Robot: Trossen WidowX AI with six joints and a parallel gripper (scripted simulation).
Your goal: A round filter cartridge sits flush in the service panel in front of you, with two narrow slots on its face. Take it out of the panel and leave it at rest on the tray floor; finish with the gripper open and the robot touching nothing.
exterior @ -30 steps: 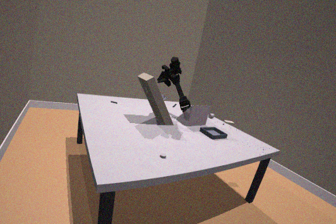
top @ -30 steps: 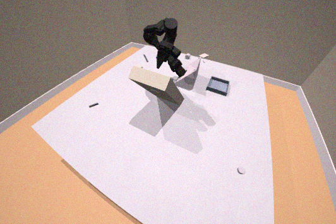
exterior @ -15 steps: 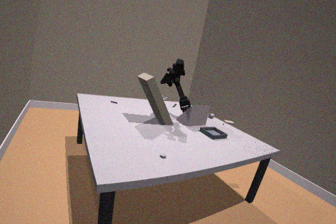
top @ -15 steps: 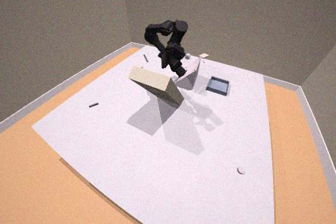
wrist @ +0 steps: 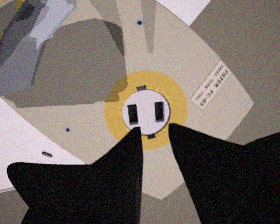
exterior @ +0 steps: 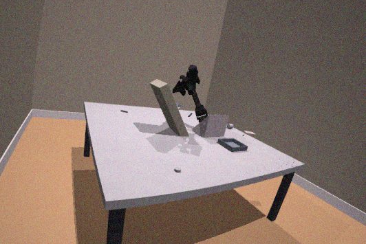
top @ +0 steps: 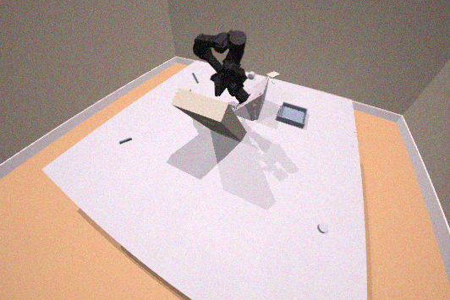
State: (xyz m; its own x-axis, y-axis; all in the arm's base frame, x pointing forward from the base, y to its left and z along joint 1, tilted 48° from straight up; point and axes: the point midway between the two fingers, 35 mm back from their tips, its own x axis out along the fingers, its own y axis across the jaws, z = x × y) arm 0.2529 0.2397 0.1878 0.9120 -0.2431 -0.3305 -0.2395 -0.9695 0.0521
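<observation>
Right now my gripper tip is 5 cm short of the round filter cartridge and 3 cm above it. Round my gripper tip: blue-grey tray: 42 cm behind, 28 cm below, 24 cm to the left; then beige service panel: 11 cm below; then small dark bar: 41 cm to the right, 28 cm below, 23 cm ahead.
</observation>
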